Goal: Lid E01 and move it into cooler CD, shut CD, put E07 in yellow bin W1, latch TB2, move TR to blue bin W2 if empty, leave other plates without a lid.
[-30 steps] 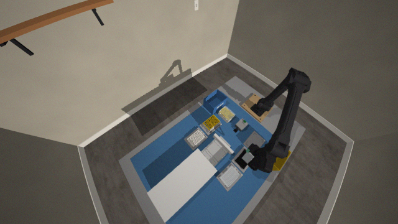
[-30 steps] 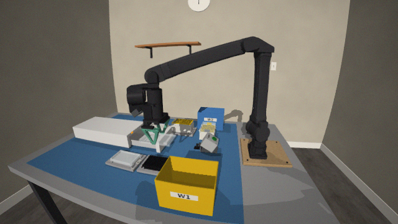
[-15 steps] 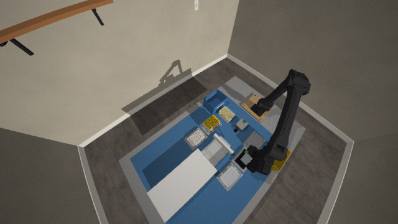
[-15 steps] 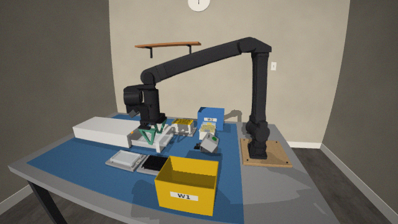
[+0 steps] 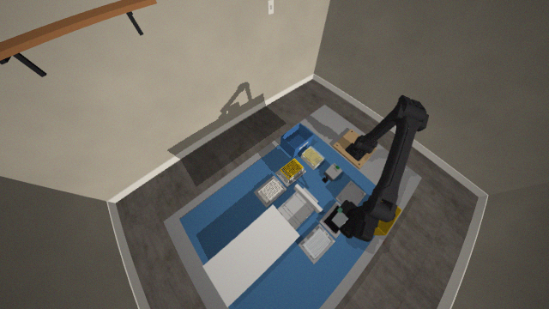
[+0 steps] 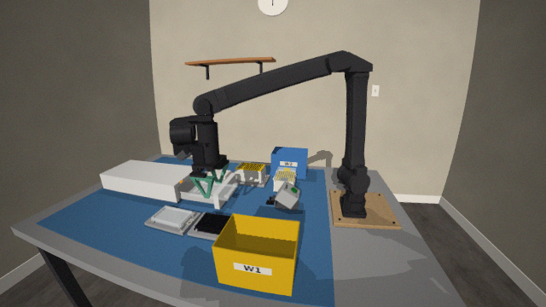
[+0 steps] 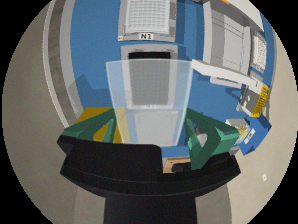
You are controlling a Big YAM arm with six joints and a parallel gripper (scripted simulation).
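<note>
The black plate lies 13 cm below my hand. The rest, counted from my hand: grey plate lid: right at my hand; grey lid park nest: 17 cm behind, 2 cm to the right, 14 cm below; yellow bin W1: 18 cm behind, 13 cm to the left, 11 cm below.
</note>
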